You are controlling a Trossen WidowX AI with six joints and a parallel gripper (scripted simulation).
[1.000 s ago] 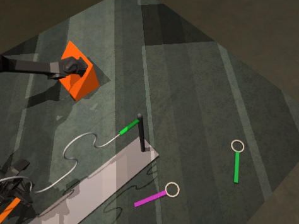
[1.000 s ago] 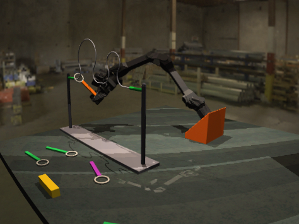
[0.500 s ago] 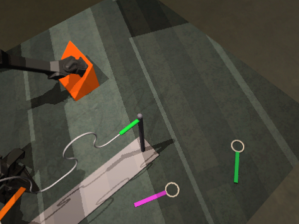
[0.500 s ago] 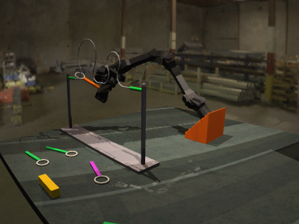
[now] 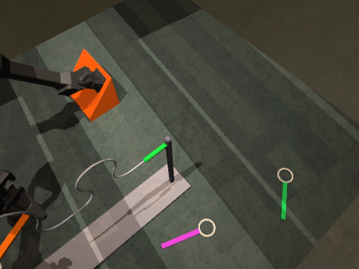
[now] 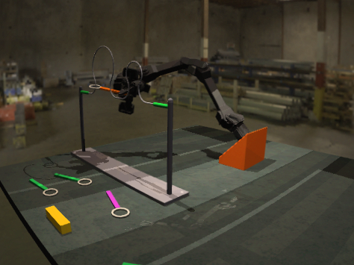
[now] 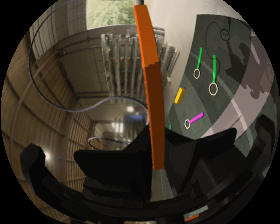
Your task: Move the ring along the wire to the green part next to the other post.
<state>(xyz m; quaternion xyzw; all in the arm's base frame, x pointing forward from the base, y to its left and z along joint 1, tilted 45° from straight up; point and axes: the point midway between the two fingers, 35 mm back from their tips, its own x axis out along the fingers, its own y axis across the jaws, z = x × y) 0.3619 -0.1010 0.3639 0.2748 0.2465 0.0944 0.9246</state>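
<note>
Now: the orange-handled ring 1 cm ahead of my gripper tip, 9 cm to the right of it and 2 cm above it. Round my gripper tip: green-handled ring 27 cm ahead, 58 cm to the left, 29 cm below; yellow block 38 cm ahead, 25 cm to the left, 28 cm below; magenta-handled ring 19 cm ahead, 26 cm to the left, 29 cm below.
</note>
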